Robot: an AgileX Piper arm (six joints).
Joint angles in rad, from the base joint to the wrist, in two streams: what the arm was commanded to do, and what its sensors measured. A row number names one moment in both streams.
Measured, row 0: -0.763, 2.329, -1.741, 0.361, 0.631, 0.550
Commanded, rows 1 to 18: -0.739, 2.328, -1.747, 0.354, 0.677, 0.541; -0.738, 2.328, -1.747, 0.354, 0.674, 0.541; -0.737, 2.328, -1.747, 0.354, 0.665, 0.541; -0.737, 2.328, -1.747, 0.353, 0.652, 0.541; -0.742, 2.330, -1.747, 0.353, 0.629, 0.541; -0.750, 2.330, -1.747, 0.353, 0.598, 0.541; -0.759, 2.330, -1.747, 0.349, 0.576, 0.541; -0.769, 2.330, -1.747, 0.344, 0.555, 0.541; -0.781, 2.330, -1.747, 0.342, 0.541, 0.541; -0.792, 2.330, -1.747, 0.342, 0.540, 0.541; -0.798, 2.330, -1.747, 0.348, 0.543, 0.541; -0.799, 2.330, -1.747, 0.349, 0.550, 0.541; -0.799, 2.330, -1.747, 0.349, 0.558, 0.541; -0.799, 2.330, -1.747, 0.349, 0.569, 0.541; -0.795, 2.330, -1.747, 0.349, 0.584, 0.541; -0.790, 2.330, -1.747, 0.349, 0.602, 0.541; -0.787, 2.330, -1.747, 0.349, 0.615, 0.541; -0.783, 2.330, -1.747, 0.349, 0.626, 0.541
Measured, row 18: -0.801, 2.335, -1.741, 0.355, 0.574, 0.550
